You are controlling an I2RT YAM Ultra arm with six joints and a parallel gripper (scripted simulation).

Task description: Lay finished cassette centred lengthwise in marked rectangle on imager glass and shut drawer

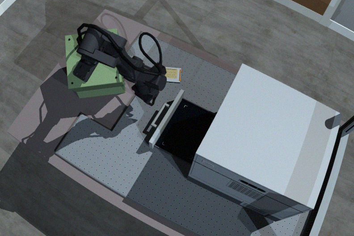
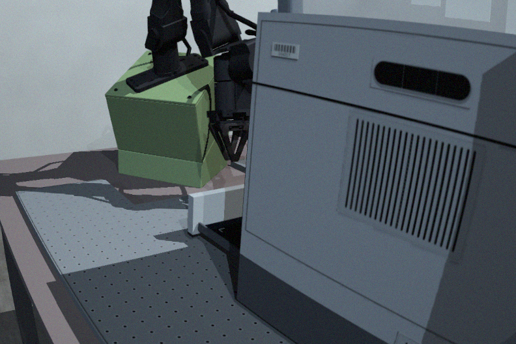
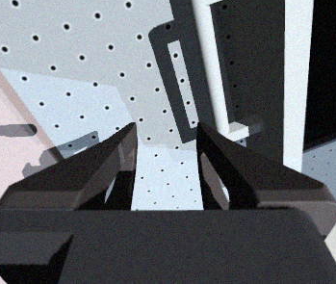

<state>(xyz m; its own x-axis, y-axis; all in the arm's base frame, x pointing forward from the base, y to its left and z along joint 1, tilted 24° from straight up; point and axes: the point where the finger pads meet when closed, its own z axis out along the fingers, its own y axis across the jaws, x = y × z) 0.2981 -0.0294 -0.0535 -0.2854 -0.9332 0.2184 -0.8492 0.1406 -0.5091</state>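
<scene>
Right now the cassette FINISHED is 10 mm behind my hand, 220 mm to the left of it and 110 mm below it. Also, from my hand: imager drawer 200 mm ahead, 10 mm to the right, 70 mm below.
</scene>
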